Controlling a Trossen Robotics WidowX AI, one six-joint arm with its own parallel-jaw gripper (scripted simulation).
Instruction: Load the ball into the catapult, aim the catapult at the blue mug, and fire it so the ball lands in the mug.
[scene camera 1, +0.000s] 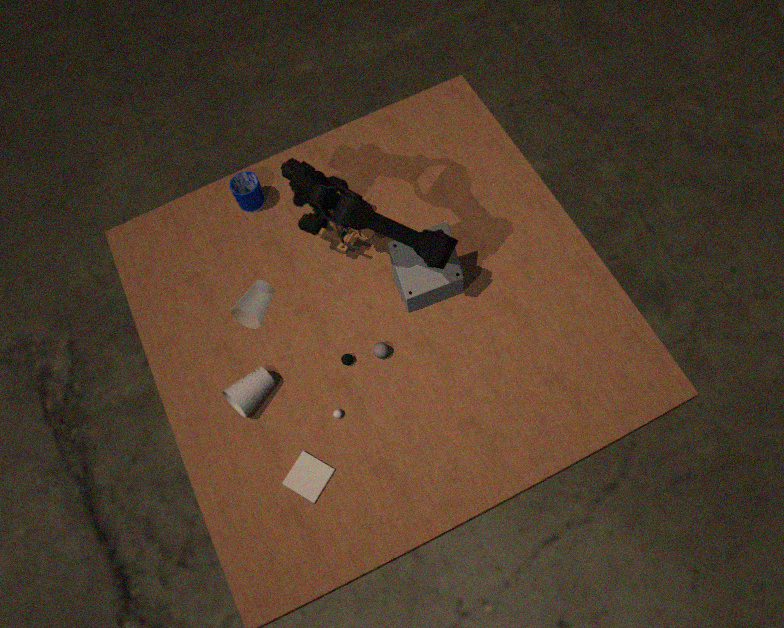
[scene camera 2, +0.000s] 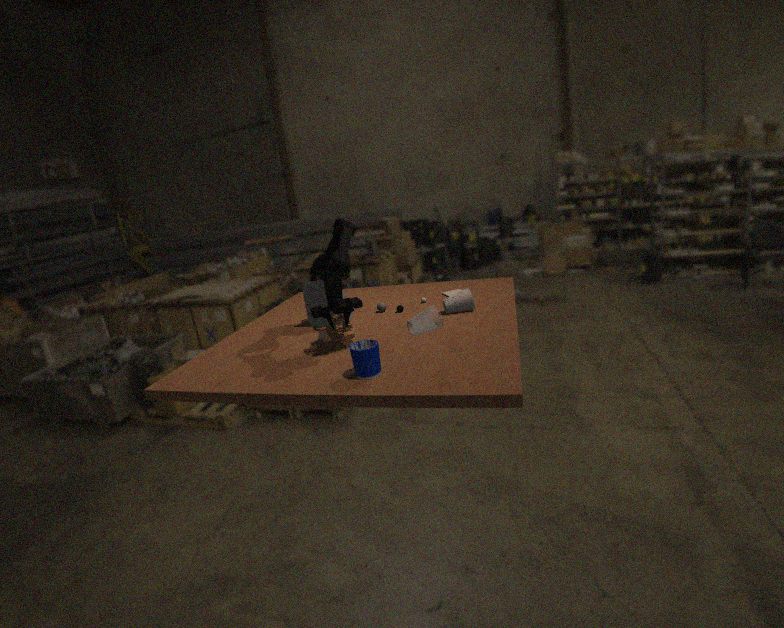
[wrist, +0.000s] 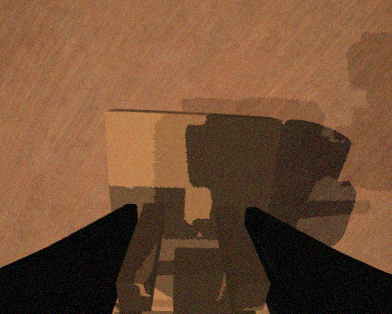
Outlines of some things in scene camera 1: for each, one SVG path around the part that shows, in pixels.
My gripper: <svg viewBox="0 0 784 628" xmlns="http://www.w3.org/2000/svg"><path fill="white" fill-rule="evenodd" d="M294 194L293 201L297 207L303 207L304 204L309 204L311 208L314 207L312 209L313 213L309 212L309 214L304 213L297 223L299 229L313 235L318 234L321 228L326 229L328 219L323 217L318 205L308 201L309 197L305 194ZM345 191L330 191L324 203L329 211L335 209L342 193L345 194ZM329 177L332 182L328 187L341 186L348 189L346 181L334 176Z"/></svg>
A wooden catapult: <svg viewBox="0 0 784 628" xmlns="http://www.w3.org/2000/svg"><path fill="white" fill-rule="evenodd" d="M317 234L339 243L337 250L347 254L350 248L359 249L359 247L355 246L359 239L362 241L371 240L374 236L374 230L369 228L355 230L350 227L346 229L328 220L326 229L321 228Z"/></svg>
A blue mug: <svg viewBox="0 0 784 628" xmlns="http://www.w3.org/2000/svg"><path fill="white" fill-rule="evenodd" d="M238 173L230 181L230 189L237 199L238 205L247 213L259 211L264 206L265 197L256 174L253 172Z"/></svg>
